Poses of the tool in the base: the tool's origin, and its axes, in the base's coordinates. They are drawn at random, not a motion.
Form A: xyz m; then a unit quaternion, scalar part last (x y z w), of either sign.
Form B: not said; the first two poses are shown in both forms.
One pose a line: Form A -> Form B
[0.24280, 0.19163, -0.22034, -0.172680, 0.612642, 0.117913, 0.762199] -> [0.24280, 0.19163, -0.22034, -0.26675, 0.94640, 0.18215, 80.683]
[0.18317, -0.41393, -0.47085, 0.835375, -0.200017, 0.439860, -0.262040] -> [0.18317, -0.41393, -0.47085, -0.86562, 0.20726, -0.45579, 149.618]
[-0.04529, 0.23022, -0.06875, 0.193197, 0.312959, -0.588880, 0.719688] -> [-0.04529, 0.23022, -0.06875, 0.27826, 0.45076, -0.84817, 87.942]
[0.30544, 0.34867, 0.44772, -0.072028, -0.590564, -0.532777, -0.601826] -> [0.30544, 0.34867, 0.44772, 0.09019, 0.73947, 0.66712, 105.998]
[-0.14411, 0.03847, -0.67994, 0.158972, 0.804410, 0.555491, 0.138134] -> [-0.14411, 0.03847, -0.67994, 0.16051, 0.81220, 0.56087, 164.120]
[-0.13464, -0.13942, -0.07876, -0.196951, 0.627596, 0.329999, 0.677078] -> [-0.13464, -0.13942, -0.07876, -0.26763, 0.85281, 0.44842, 94.769]
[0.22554, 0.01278, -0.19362, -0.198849, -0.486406, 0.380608, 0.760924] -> [0.22554, 0.01278, -0.19362, -0.30647, -0.74965, 0.58660, 80.909]
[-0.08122, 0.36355, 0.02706, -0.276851, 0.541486, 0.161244, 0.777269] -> [-0.08122, 0.36355, 0.02706, -0.44003, 0.86064, 0.25628, 77.978]
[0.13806, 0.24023, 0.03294, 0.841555, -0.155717, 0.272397, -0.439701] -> [0.13806, 0.24023, 0.03294, -0.93699, 0.17338, -0.30329, 127.830]
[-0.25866, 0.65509, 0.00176, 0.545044, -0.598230, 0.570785, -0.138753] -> [-0.25866, 0.65509, 0.00176, -0.55037, 0.60407, -0.57636, 164.049]
